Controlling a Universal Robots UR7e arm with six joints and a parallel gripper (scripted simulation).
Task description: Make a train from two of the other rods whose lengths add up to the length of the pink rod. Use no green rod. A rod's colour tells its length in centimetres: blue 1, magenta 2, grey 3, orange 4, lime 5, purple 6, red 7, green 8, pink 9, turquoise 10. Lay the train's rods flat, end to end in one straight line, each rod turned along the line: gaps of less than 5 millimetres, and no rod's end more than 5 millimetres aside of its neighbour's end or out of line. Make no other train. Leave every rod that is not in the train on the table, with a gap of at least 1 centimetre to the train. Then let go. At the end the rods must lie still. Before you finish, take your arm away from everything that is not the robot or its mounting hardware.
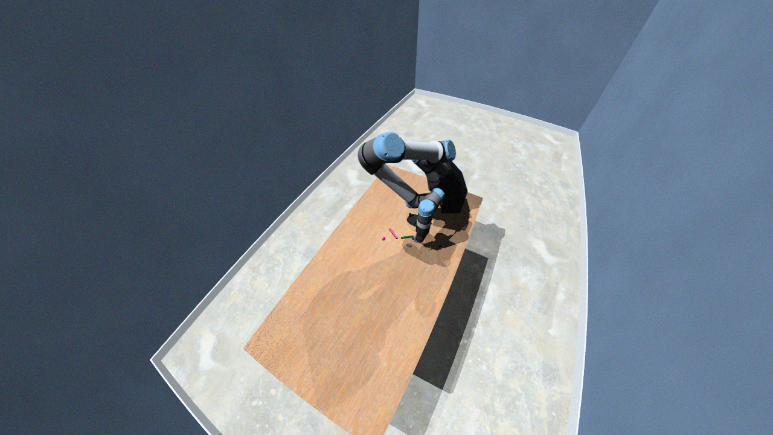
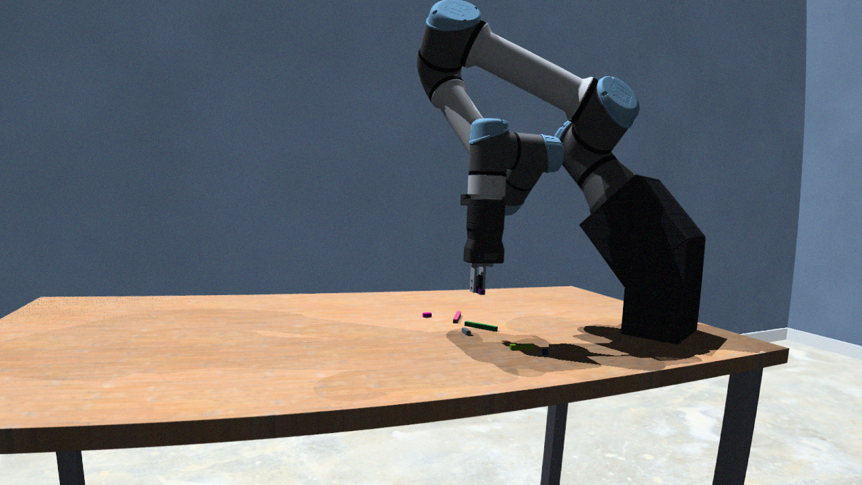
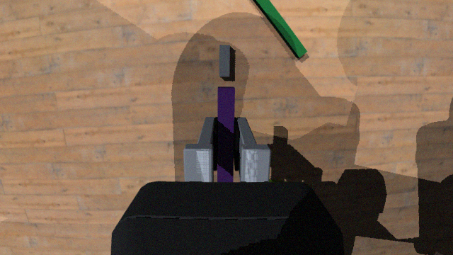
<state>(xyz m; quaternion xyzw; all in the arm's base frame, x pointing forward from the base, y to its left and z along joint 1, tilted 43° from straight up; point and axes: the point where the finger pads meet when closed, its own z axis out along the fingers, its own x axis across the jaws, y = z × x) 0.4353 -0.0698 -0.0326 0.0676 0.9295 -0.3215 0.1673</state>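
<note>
My gripper is now 110 mm above the grey rod, 50 mm to the left of it and 10 mm past it. From my hand the other things lie so: purple rod: 10 mm below; then lime rod: 110 mm below, 100 mm to the left, 40 mm behind; then green rod: 110 mm below, 70 mm to the right, 70 mm behind.
</note>
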